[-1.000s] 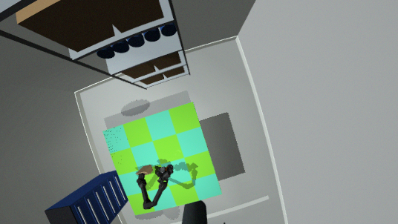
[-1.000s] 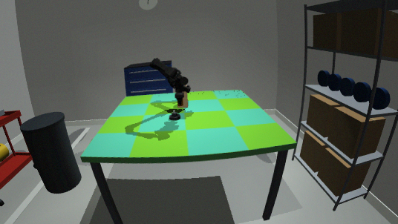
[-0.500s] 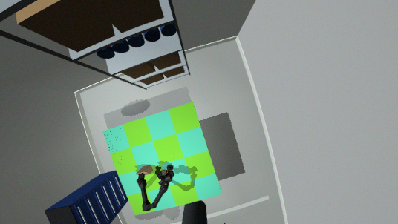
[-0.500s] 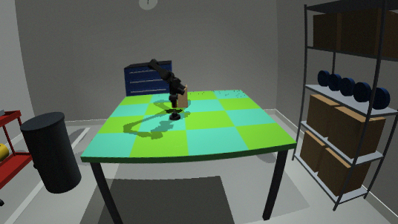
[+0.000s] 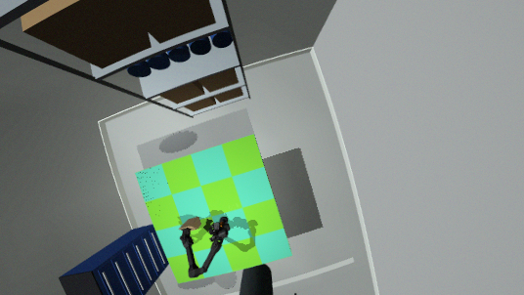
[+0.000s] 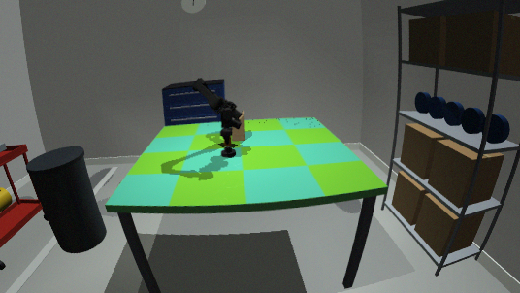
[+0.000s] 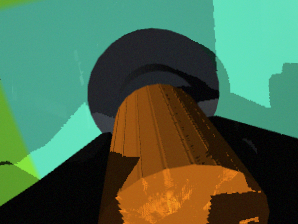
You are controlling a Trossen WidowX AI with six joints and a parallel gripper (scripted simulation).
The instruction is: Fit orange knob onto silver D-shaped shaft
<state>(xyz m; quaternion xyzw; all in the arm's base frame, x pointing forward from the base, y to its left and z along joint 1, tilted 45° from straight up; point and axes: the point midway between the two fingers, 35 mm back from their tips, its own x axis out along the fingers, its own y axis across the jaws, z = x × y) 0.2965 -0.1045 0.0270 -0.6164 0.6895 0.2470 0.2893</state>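
Right now the orange knob is 3 cm above my gripper tip. Also, from my gripper tip: dark round pedestal (4 cm below).
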